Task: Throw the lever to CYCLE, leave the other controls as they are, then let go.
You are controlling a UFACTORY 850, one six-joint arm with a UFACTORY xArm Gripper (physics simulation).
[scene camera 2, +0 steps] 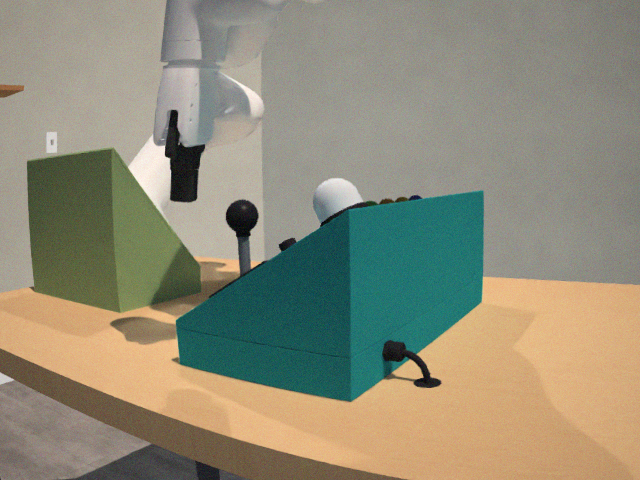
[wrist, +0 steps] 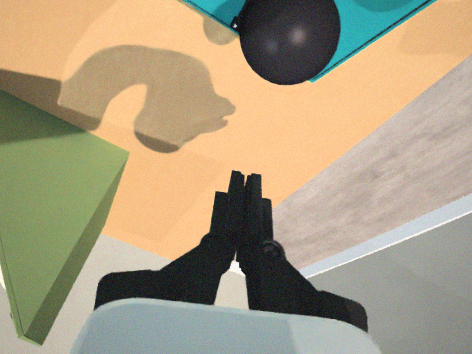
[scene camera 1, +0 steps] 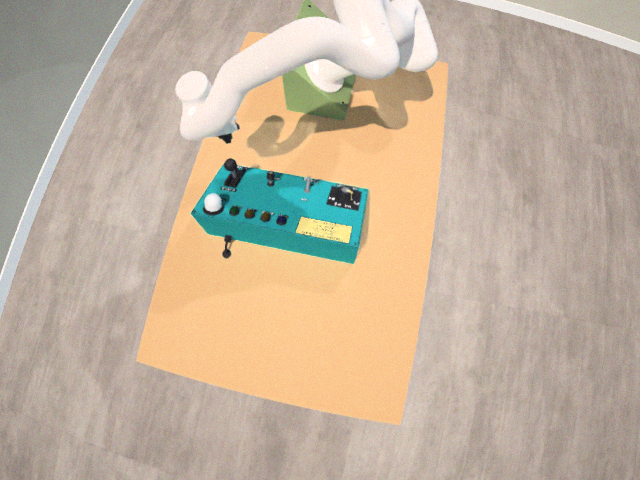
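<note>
The lever, a black ball (scene camera 1: 230, 165) (scene camera 2: 241, 215) (wrist: 290, 40) on a grey rod, stands at one corner of the sloped teal control box (scene camera 1: 289, 193) (scene camera 2: 413, 258) (wrist: 355, 30). In scene camera 2 its rod is near upright, leaning slightly toward the box's low edge. The CYCLE and HOLD labels cannot be read now; the ball covers the slot in the wrist view. My gripper (scene camera 1: 225, 138) (scene camera 2: 184, 199) (wrist: 241, 189) is shut and empty, pointing down. It hangs beyond the low edge, on the robot-base side of the lever, with its tips a little above the ball's height, apart from it.
A white dome (scene camera 1: 212, 202) (scene camera 2: 336, 196), several small coloured buttons, a black knob (scene camera 1: 270, 178), a grey toggle (scene camera 1: 307, 184) and a black switch plate (scene camera 1: 336, 198) are on the box. A green wedge (scene camera 1: 305, 98) (scene camera 2: 77, 232) (wrist: 50, 200) stands under the arm. A black cable (scene camera 2: 419, 363) leaves the box's back.
</note>
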